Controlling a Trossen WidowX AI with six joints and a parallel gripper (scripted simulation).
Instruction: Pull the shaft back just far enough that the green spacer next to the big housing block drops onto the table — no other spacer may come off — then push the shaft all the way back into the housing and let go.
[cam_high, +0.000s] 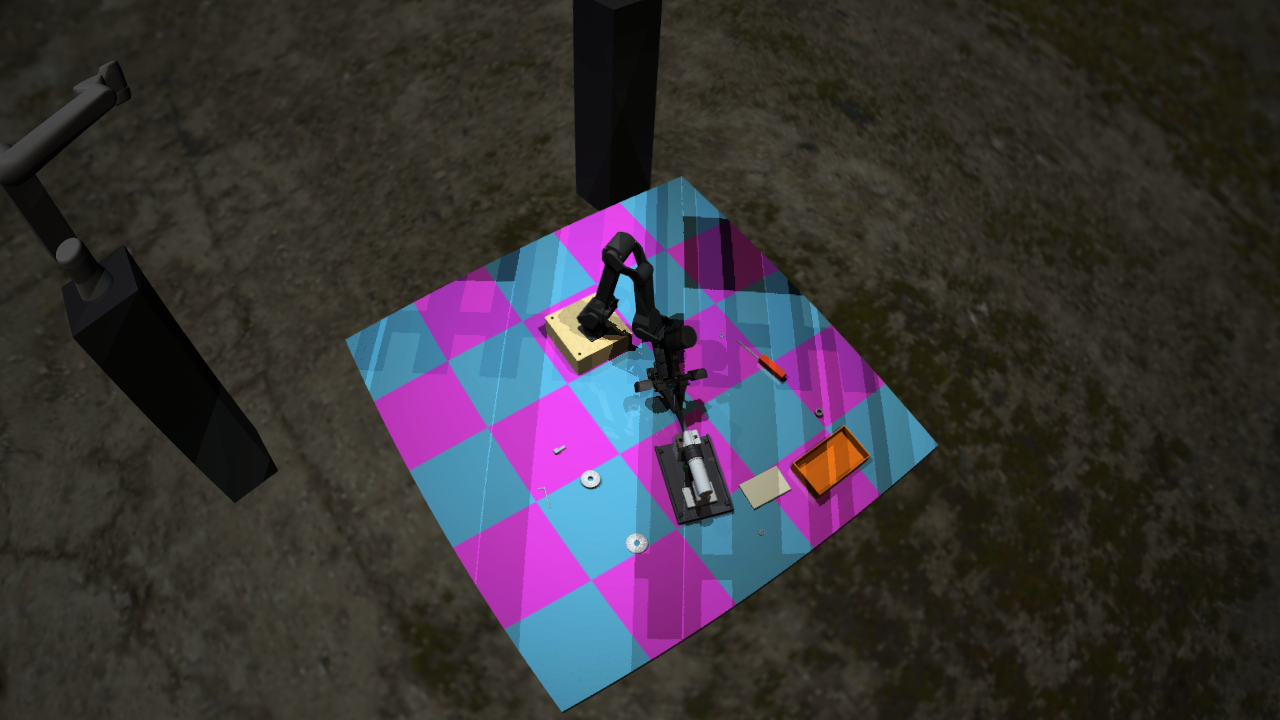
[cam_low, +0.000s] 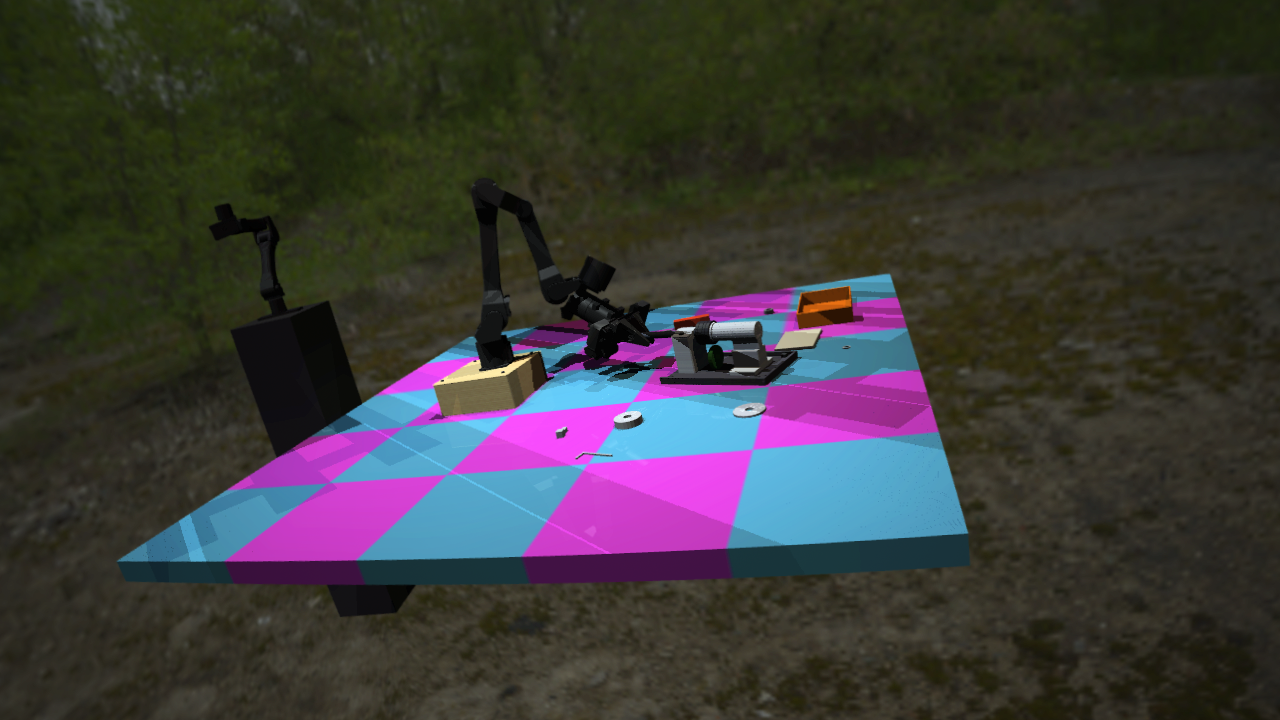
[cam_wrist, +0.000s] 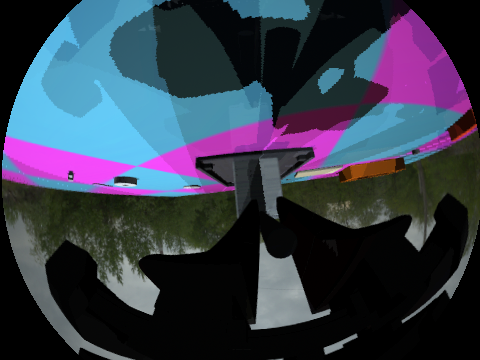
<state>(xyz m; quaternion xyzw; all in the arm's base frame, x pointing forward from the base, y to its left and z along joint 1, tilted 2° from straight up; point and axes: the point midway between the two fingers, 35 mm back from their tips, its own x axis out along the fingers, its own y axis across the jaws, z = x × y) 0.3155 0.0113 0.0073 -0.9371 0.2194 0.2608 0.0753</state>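
Right now my gripper tip is 50 mm short of the thin shaft, 30 mm to the left of it and 20 mm below it. Also, from my gripper tip: small bolt 290 mm to the right, 140 mm behind, 60 mm below; then card 300 mm ahead, 60 mm below, 40 mm to the left; then green spacer 130 mm ahead, 70 mm to the right, 30 mm below.
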